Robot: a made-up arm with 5 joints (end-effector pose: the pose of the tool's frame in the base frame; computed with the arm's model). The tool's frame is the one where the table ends.
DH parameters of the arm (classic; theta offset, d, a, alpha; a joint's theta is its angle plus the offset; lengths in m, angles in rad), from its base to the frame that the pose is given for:
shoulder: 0 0.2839 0 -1.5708
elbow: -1.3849 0 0.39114 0
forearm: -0.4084 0 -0.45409 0
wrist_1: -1.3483 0 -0.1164 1.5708
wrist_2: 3.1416 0.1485 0 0
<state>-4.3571 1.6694 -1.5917 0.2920 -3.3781</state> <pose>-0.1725 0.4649 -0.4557 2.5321 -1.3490 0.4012</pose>
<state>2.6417 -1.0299 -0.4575 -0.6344 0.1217</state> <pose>-0.1957 0.1069 0.7837 -0.3136 -0.9763 -0.3447</pose>
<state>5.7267 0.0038 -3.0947 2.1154 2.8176</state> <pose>0.1565 -0.0974 1.1285 0.2564 2.1953 -0.4997</pose>
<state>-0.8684 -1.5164 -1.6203 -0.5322 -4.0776</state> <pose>-0.4220 0.4986 0.8901 0.0204 -0.6042 -1.7573</pose>
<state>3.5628 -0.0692 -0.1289 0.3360 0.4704</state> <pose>-0.2974 -0.1332 0.0948 0.0742 3.0149 0.0898</pose>
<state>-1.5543 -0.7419 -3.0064 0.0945 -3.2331</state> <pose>-0.0118 0.7154 0.9952 -0.3832 -0.4270 -1.6061</pose>
